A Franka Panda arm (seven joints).
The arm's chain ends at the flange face. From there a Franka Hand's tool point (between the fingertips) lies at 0.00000 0.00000 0.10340 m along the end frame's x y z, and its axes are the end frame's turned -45 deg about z.
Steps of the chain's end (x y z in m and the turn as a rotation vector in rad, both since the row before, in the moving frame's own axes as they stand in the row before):
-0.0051 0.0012 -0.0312 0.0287 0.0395 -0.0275
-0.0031 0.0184 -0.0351 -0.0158 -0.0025 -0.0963
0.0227 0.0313 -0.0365 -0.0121 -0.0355 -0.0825
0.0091 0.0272 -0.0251 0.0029 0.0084 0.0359
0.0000 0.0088 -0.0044 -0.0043 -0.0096 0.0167
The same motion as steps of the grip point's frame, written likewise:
0.0005 -0.0020 -0.0313 -0.0076 0.0482 -0.0275
-0.0165 0.0119 -0.0351 -0.0094 -0.0129 -0.0963
-0.0096 0.0366 -0.0366 0.0165 -0.0337 -0.0825
-0.0120 0.0261 -0.0251 -0.0039 0.0080 0.0359
-0.0072 0.0058 -0.0044 0.0037 -0.0098 0.0167

